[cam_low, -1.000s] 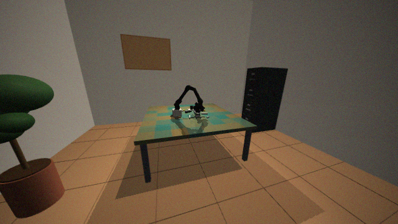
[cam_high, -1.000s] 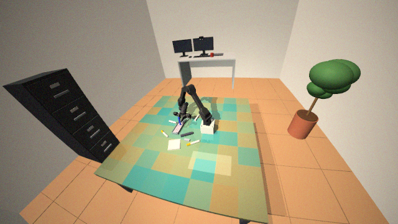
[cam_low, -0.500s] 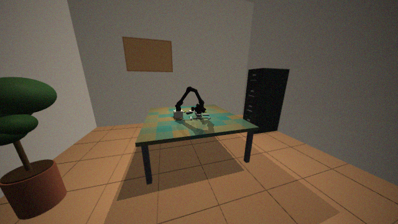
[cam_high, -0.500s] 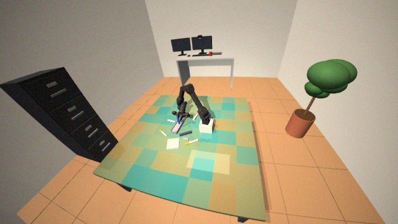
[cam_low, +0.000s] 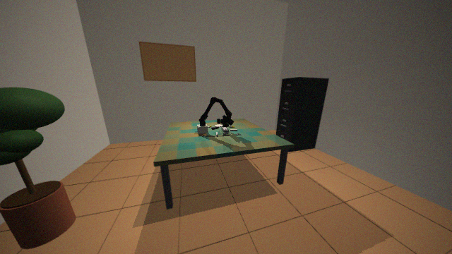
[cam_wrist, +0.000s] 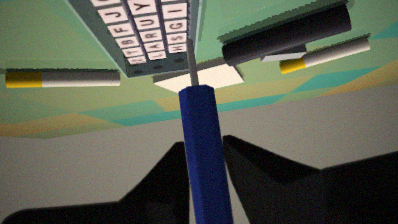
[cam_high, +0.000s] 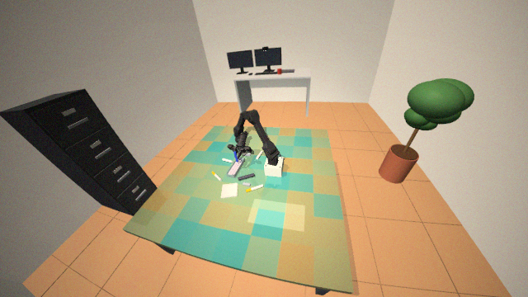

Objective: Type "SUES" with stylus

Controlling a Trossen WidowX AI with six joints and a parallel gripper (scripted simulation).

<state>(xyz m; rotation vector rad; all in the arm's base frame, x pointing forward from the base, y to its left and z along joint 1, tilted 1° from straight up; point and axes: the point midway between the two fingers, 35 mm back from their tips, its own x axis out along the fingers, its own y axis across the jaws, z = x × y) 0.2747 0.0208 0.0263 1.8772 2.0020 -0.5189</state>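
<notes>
Now: the blue stylus 20 mm below my gripper tip. Round my gripper tip: white notepad 220 mm to the left, 100 mm below, 40 mm behind; black bar 100 mm behind, 90 mm below, 70 mm to the left; grey stylus tip 50 mm below.
</notes>
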